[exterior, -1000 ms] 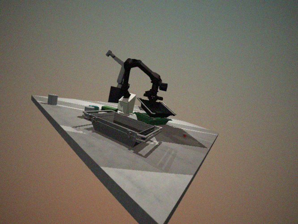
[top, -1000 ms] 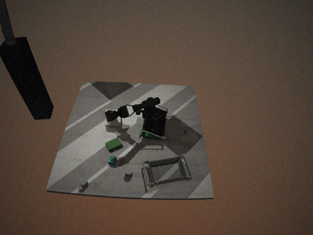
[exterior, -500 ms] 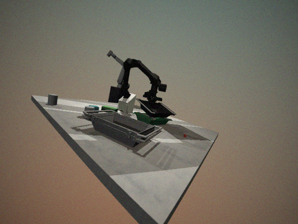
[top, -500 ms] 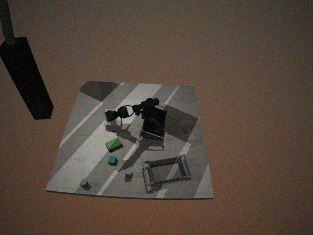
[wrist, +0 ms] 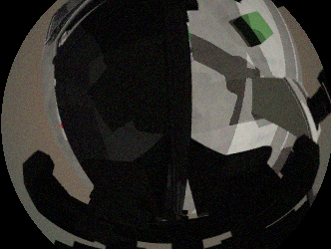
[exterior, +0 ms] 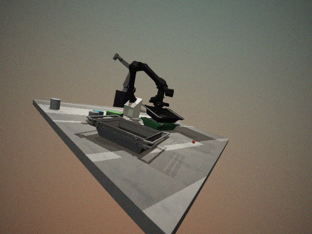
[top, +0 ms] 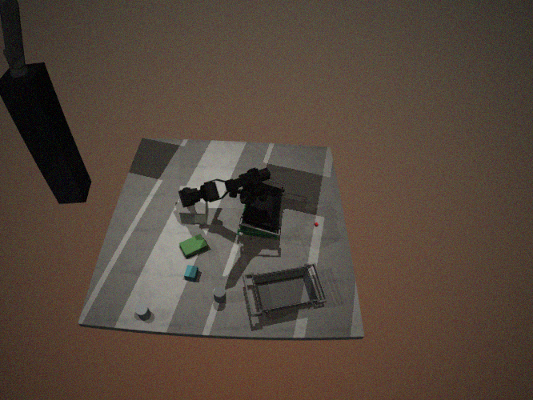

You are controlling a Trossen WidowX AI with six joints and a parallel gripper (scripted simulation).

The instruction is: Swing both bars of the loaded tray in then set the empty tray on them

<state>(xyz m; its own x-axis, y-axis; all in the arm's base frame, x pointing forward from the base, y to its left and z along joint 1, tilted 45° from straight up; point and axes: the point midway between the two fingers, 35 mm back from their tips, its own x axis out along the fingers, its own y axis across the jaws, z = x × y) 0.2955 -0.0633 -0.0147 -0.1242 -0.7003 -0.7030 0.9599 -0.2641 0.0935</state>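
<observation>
Right now my gripper tip is 80 mm short of the dark tray, 20 mm to the left of it and 10 mm below it. Round my gripper tip: teal cube: 310 mm behind, 330 mm to the right, 90 mm below; then green block: 290 mm behind, 170 mm to the right, 90 mm below.
</observation>
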